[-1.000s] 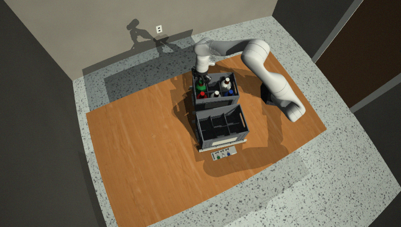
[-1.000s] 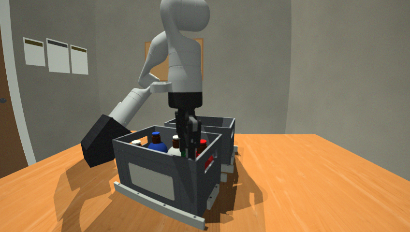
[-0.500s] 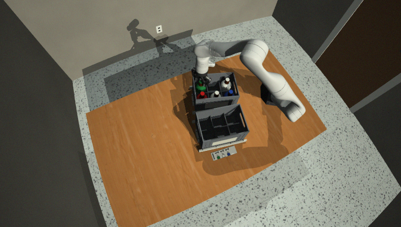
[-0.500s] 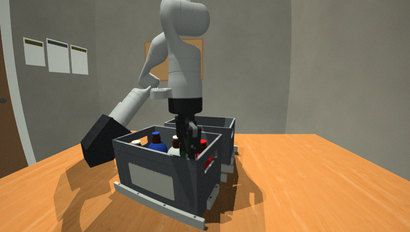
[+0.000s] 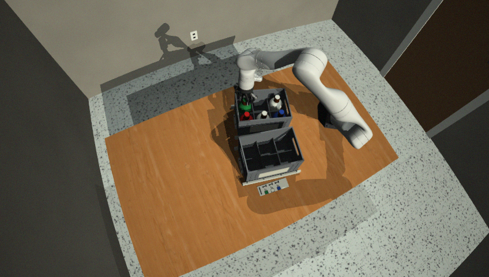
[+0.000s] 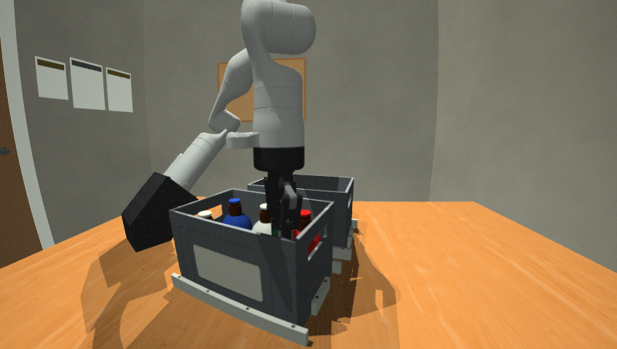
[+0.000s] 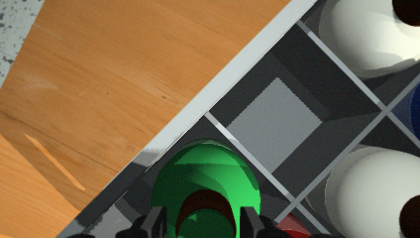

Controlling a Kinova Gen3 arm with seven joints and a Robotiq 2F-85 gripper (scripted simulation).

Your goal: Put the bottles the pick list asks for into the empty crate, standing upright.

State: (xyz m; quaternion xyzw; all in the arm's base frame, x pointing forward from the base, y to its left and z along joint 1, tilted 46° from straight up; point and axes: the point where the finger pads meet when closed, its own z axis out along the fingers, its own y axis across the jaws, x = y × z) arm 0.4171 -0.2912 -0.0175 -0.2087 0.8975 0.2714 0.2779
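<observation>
My hand is 70 mm above the green bottle. From my hand the other things lie so: red bottle 90 mm to the left, 70 mm below, 20 mm ahead; then blue bottle 160 mm behind, 120 mm to the left, 70 mm below; then pick list 440 mm to the left, 150 mm below, 20 mm behind.
</observation>
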